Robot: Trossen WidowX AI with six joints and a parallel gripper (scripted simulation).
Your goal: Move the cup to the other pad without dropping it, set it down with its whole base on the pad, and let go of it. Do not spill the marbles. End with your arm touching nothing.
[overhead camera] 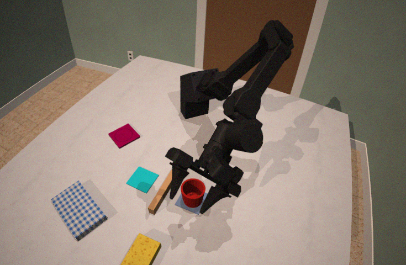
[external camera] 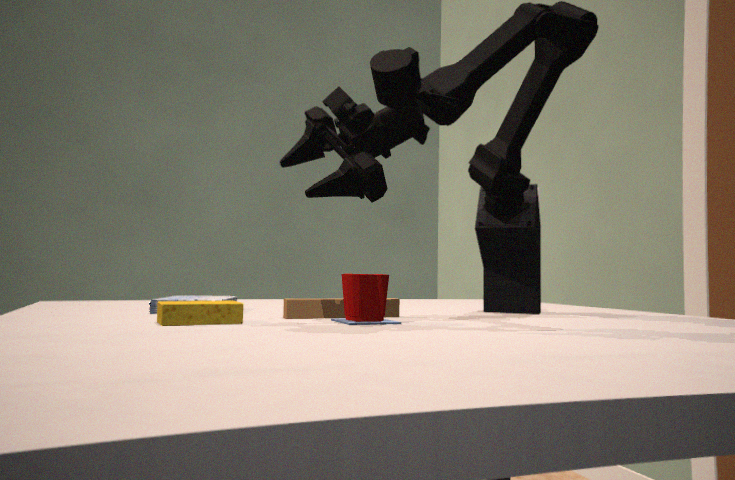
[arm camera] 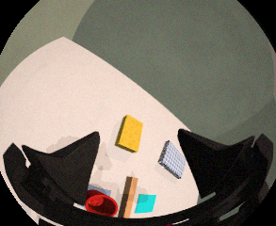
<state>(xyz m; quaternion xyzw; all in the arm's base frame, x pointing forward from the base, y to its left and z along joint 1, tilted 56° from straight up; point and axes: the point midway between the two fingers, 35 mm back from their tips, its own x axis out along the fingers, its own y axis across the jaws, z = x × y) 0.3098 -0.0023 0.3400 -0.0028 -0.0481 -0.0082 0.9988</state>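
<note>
The red cup lies 20 cm below my hand, 9 cm behind it and 7 cm to the right of it. Round my hand: wooden bar: 22 cm below, 16 cm to the right, 7 cm behind.
</note>
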